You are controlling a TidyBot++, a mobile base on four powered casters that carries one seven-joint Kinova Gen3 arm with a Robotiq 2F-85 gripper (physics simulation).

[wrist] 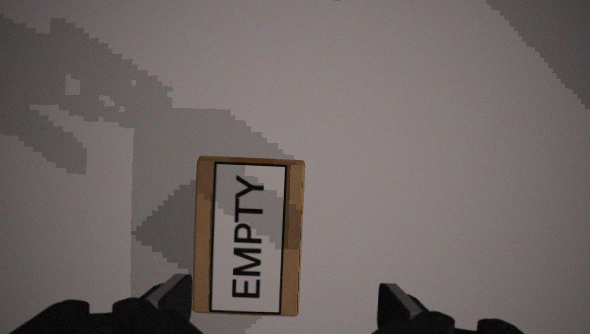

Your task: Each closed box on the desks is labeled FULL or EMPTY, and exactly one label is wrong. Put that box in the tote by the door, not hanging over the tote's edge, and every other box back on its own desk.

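Frame: origin at the arm's base, x ahead, y left, z up, level; metres.
Where they show: gripper, fingertip midpoint: [285,300].
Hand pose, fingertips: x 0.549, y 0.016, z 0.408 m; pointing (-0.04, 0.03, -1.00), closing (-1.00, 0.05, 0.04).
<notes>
After its pixels a point has its place.
A brown closed box [292,225] {x 0.544, y -0.013, z 0.374 m} with a white label reading EMPTY lies left of the middle in the wrist view, its long side running up and down the view and the text turned sideways. It rests on a pale grey surface [425,150] {x 0.446, y -0.057, z 0.324 m}. My gripper [285,300] {x 0.549, y 0.016, z 0.408 m} is open, with its two dark fingertips at the bottom of the view. The lower end of the box shows between the fingertips, close to the left one, with a wide gap to the right one. Whether the left fingertip touches the box I cannot tell. The tote does not show in this view.
Blocky dark shadows fall on the pale surface at the upper left and around the box, and partly across its label. Another dark area fills the upper right corner.
</notes>
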